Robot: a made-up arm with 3 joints. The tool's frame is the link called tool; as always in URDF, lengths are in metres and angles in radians. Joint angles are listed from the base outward. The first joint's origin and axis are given. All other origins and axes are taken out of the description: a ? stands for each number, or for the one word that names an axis. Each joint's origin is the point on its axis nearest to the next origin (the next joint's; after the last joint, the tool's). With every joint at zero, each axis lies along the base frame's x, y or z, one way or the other. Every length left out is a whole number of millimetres.
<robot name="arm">
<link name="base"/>
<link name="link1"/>
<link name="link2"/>
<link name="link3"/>
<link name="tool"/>
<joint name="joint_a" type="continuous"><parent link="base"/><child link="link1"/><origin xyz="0 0.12 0.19"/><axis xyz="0 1 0"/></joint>
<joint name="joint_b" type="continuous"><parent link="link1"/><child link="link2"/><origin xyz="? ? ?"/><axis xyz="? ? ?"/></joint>
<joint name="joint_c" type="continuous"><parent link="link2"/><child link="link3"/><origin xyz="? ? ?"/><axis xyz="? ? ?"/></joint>
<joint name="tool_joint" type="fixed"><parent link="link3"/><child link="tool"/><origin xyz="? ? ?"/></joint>
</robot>
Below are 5 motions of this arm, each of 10 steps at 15 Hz.
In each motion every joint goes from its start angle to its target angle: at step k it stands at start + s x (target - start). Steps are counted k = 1, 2, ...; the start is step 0. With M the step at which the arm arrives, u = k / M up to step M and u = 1 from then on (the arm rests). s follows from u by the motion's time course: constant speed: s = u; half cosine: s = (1 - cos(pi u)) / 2; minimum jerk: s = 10 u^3 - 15 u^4 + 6 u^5.
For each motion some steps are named. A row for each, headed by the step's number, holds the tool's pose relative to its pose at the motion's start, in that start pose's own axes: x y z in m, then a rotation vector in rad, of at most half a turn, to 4 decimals.
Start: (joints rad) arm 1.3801 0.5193 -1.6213
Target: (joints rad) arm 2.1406 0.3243 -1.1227
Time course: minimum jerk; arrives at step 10
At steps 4, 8, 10:
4: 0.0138 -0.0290 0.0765 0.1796 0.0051 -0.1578
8: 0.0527 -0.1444 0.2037 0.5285 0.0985 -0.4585
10: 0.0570 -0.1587 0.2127 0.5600 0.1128 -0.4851

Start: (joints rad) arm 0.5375 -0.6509 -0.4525
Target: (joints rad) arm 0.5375 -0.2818 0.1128
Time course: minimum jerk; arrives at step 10
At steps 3, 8, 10:
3: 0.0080 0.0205 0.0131 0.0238 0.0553 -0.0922
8: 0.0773 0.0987 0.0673 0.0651 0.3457 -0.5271
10: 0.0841 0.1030 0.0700 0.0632 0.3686 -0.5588

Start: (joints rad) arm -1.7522 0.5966 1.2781
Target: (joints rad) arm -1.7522 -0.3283 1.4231
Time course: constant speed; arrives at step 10
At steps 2, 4, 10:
2: 0.0041 0.0108 0.0096 0.1779 -0.0508 -0.0289
4: 0.0076 0.0193 0.0224 0.3572 -0.0964 -0.0573
10: 0.0134 0.0246 0.0731 0.9033 -0.2022 -0.1345

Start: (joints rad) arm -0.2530 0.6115 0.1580
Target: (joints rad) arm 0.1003 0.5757 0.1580
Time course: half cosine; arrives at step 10
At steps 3, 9, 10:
3: 0.0149 0.0024 0.0332 -0.0103 0.0646 0.0000
9: 0.0896 0.0143 0.1455 -0.0487 0.3059 0.0000
10: 0.0924 0.0147 0.1487 -0.0500 0.3135 0.0000

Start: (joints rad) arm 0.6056 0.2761 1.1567
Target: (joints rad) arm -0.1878 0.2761 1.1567
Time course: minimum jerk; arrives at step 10
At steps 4, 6, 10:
4: -0.0250 -0.0568 -0.0577 0.2306 -0.1013 0.0000
6: -0.0455 -0.1035 -0.1408 0.4958 -0.2179 0.0000
10: -0.0549 -0.1250 -0.2222 0.7263 -0.3192 0.0000

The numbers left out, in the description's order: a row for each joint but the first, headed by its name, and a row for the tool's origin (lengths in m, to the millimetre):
joint_b: xyz -0.12 0 0.35, axis 0 1 0
joint_c: xyz 0.02 0 -0.03, axis 0 0 -1
tool: xyz -0.22 0.09 0

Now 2 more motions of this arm.
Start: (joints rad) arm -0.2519 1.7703 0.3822
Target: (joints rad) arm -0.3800 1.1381 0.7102
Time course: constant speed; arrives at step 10
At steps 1, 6, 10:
1: 0.0078 0.0091 -0.0150 0.0295 -0.0701 -0.0328
6: 0.0592 0.0563 -0.0715 0.2112 -0.4051 -0.1934
10: 0.1070 0.0927 -0.0917 0.3966 -0.6525 -0.3120

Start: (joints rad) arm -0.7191 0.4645 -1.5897
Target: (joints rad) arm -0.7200 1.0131 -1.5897
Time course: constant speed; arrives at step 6
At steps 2, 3, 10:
2: 0.0001 0.0044 0.0124 0.1825 -0.0035 0.0000
3: 0.0001 0.0058 0.0188 0.2738 -0.0052 0.0000
10: 0.0001 0.0062 0.0384 0.5476 -0.0104 0.0000

